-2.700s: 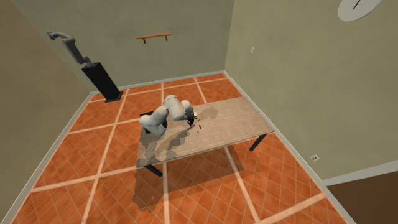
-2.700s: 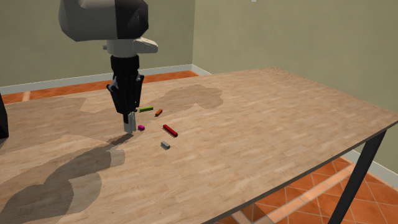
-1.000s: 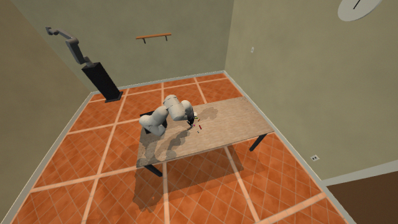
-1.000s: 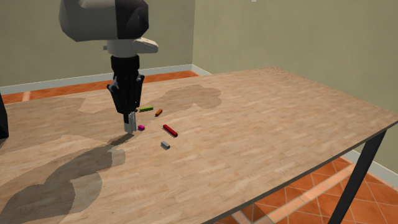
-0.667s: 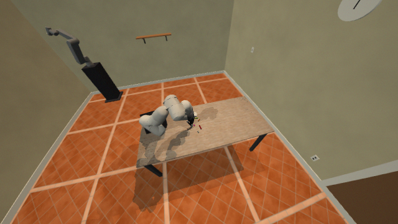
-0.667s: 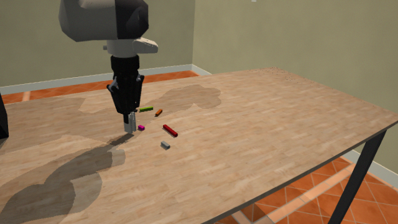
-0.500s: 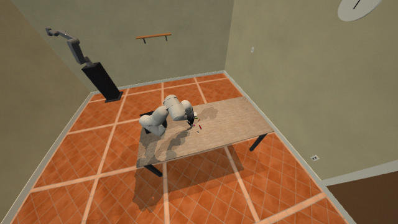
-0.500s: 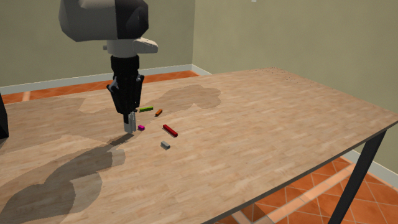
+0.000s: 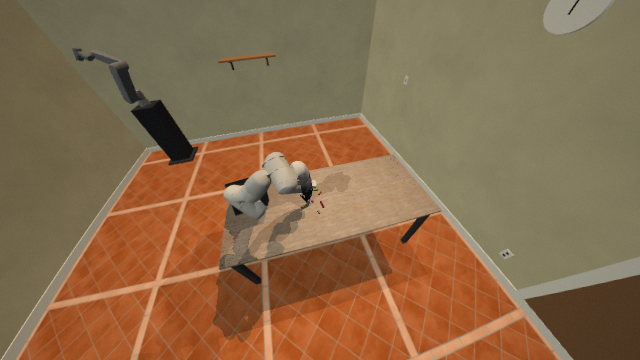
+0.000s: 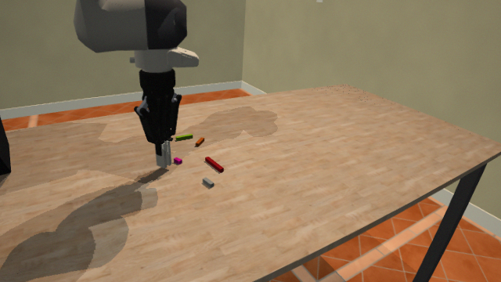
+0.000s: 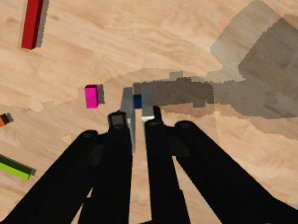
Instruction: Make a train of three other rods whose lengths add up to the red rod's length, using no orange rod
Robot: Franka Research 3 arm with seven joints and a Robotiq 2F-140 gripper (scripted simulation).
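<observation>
Now: the blue rod 30 mm below my hand. Also, from my hand: orange rod (130 mm ahead, 90 mm to the left, 40 mm below); magenta rod (40 mm ahead, 20 mm to the left, 40 mm below); red rod (120 mm ahead, 40 mm to the right, 40 mm below).
</observation>
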